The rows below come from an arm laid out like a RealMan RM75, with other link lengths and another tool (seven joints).
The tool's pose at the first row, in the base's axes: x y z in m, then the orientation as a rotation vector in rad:
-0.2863 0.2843 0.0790 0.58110 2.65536 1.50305
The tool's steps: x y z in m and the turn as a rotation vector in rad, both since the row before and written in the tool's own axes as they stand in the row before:
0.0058 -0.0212 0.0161 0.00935 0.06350 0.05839
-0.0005 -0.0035 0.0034 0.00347 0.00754 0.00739
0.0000 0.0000 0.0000 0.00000 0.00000 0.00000
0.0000 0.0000 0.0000 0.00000 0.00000 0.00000
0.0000 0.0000 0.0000 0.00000 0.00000 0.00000
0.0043 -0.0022 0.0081 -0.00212 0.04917 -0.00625
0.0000 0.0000 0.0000 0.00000 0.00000 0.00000
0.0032 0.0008 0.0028 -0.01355 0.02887 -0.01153
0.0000 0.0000 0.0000 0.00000 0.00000 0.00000
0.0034 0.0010 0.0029 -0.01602 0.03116 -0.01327
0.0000 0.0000 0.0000 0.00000 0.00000 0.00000
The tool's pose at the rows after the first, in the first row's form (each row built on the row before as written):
-0.2947 0.2897 0.0536 -0.60808 -2.63374 -1.50304
-0.2950 0.2908 0.0488 -0.60998 -2.62505 -1.49549
-0.2950 0.2908 0.0488 -0.60998 -2.62505 -1.49549
-0.2950 0.2908 0.0488 -0.60998 -2.62505 -1.49549
-0.2950 0.2908 0.0488 -0.60998 -2.62505 -1.49549
-0.2986 0.2979 0.0438 -0.55830 -2.59158 -1.49536
-0.2986 0.2979 0.0438 -0.55830 -2.59158 -1.49536
-0.3010 0.3015 0.0439 -0.52011 -2.56933 -1.51407
-0.3010 0.3015 0.0439 -0.52011 -2.56933 -1.51407
-0.3036 0.3052 0.0442 -0.47832 -2.54444 -1.53575
-0.3036 0.3052 0.0442 -0.47832 -2.54444 -1.53575

